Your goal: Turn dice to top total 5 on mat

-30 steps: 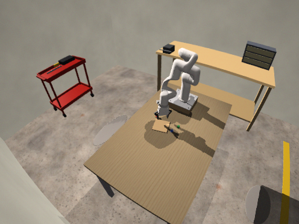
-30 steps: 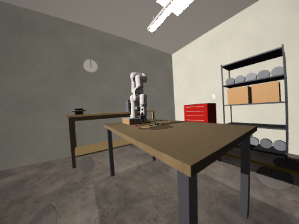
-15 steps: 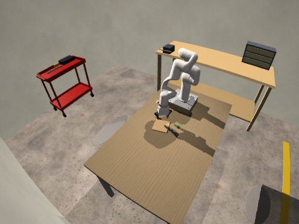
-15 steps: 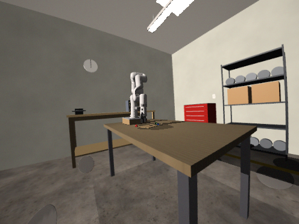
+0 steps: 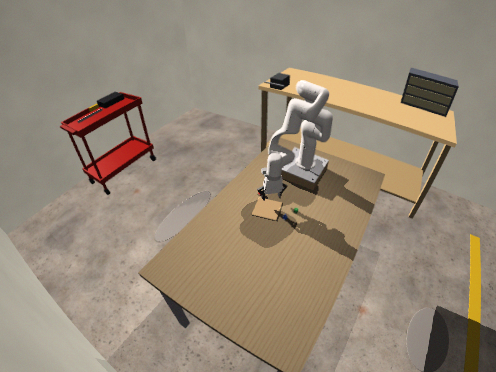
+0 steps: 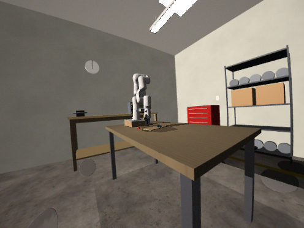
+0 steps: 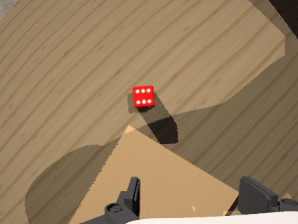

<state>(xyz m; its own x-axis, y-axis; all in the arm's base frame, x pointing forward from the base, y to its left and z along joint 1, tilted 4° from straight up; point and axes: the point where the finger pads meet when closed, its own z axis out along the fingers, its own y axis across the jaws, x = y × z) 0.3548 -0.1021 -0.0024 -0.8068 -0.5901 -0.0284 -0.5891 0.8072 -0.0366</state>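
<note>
Now: the blue die 80 mm ahead of my hand, 110 mm to the left of it and 40 mm below it. From my hand the other things lie so: tan mat (50 mm ahead, 50 mm below); then red die (40 mm behind, 80 mm to the right, 40 mm below); then green die (10 mm ahead, 150 mm to the left, 40 mm below).
</note>
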